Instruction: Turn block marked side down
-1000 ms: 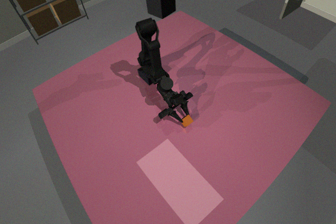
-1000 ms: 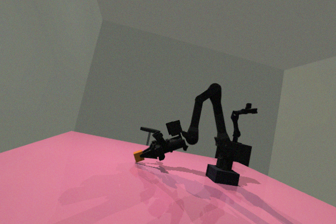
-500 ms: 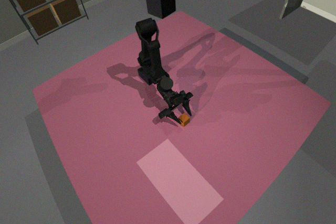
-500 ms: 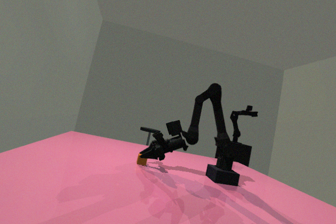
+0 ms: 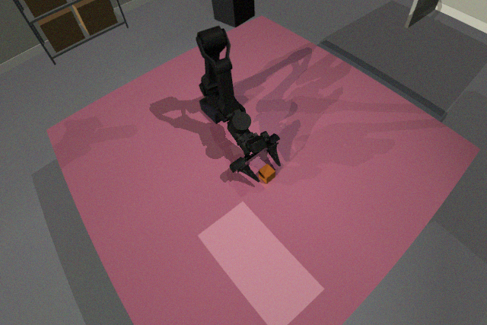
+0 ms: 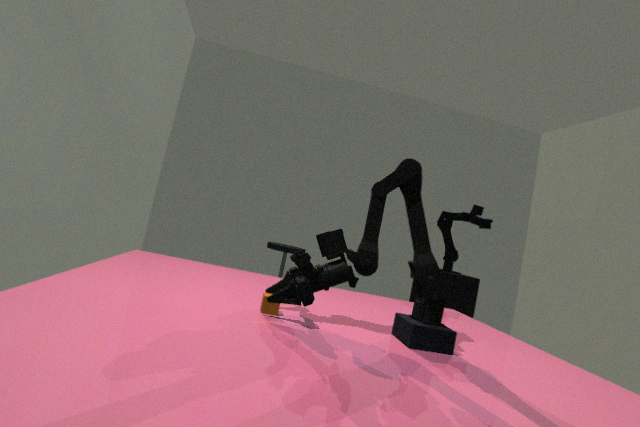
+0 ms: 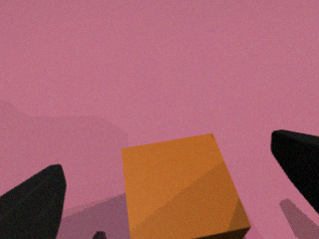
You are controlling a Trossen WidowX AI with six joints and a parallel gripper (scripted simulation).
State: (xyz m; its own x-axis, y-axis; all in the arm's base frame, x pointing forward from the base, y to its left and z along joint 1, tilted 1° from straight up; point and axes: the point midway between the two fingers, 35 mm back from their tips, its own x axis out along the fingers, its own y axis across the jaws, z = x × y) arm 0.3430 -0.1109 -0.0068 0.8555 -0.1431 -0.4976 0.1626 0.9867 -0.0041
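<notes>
My gripper tip is now 20 mm past the block and 20 mm above it.
</notes>
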